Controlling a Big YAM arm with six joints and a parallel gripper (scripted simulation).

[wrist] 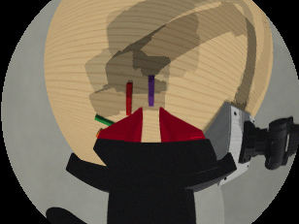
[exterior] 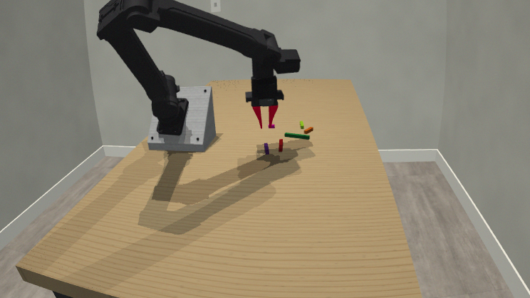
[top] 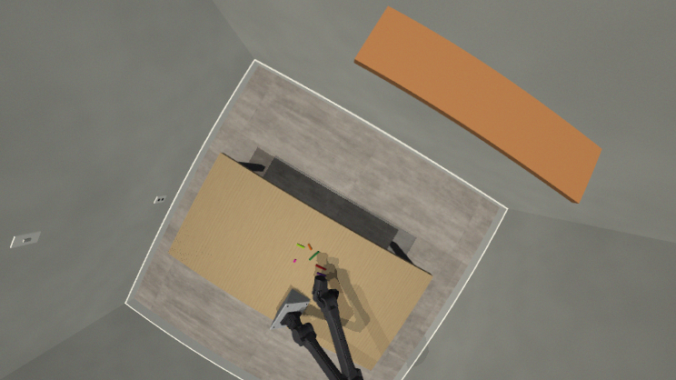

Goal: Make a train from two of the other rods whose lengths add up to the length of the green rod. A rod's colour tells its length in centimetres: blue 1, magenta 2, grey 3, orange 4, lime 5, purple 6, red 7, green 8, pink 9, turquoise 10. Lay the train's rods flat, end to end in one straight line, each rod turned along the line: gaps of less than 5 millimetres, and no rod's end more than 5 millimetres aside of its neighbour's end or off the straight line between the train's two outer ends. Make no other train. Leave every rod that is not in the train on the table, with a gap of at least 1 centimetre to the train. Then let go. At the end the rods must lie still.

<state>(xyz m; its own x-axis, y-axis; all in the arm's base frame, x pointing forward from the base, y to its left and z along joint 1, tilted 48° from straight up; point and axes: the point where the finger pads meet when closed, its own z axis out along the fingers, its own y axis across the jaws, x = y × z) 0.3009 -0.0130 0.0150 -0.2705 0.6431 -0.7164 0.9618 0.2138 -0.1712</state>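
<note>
My hand is 70 mm above the purple rod. From my hand the other things lie so: red rod: 70 mm below, 40 mm ahead, 30 mm to the left; magenta rod: 190 mm to the left, 70 mm below, 20 mm behind; green rod: 110 mm to the left, 80 mm ahead, 70 mm below.
</note>
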